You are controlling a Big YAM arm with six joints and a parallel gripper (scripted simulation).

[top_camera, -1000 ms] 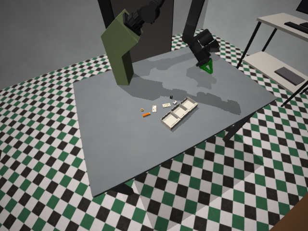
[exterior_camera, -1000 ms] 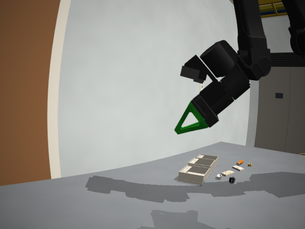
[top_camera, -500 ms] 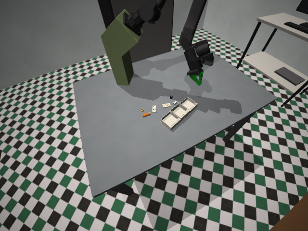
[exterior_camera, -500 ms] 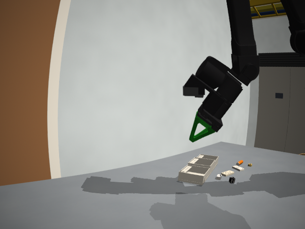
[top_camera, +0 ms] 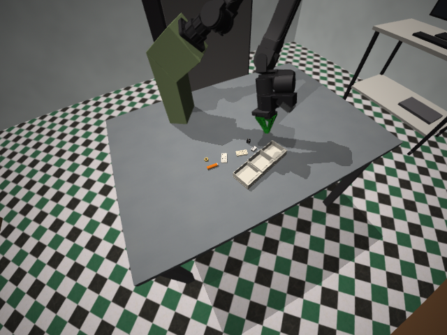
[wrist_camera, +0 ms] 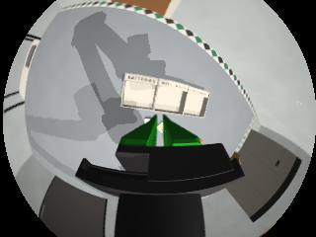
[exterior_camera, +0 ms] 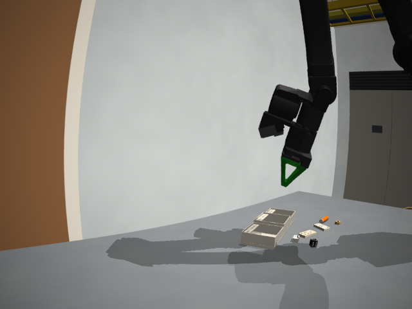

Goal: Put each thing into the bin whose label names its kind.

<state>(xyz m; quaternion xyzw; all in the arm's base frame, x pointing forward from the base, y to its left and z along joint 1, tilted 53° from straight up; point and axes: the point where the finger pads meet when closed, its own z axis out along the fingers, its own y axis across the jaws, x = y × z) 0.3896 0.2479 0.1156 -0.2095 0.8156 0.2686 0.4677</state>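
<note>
The three joined white bins is 60 mm ahead of my hand, 20 mm to the right of it and 130 mm below it. From my hand the other things lie so: orange battery: 30 mm ahead, 230 mm to the right, 140 mm below; black die: 90 mm behind, 50 mm to the right, 140 mm below; brass nut: 10 mm behind, 250 mm to the right, 140 mm below.
</note>
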